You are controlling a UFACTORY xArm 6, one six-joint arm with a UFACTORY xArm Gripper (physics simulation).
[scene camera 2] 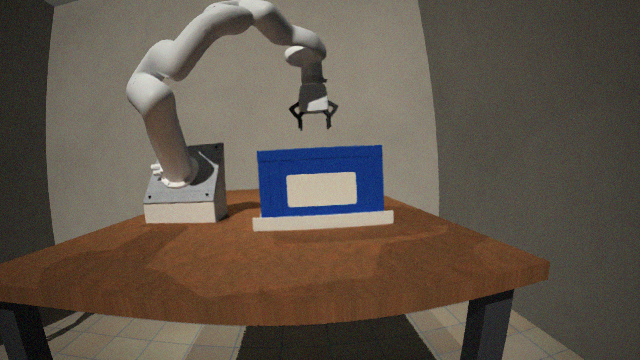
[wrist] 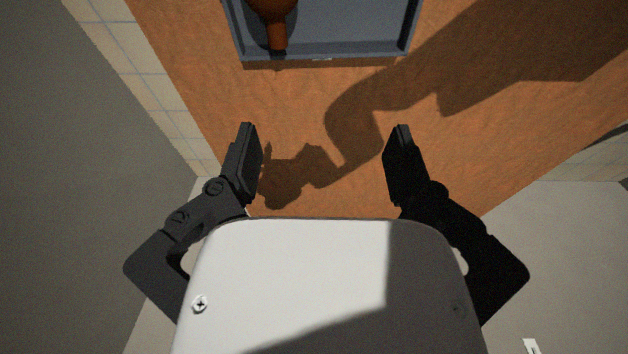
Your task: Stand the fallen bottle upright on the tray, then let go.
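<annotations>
You'd find my gripper both in the wrist view and in scene camera 2. It's one and the same spot on my gripper, [wrist: 495,275] and [scene camera 2: 293,107].
</annotations>
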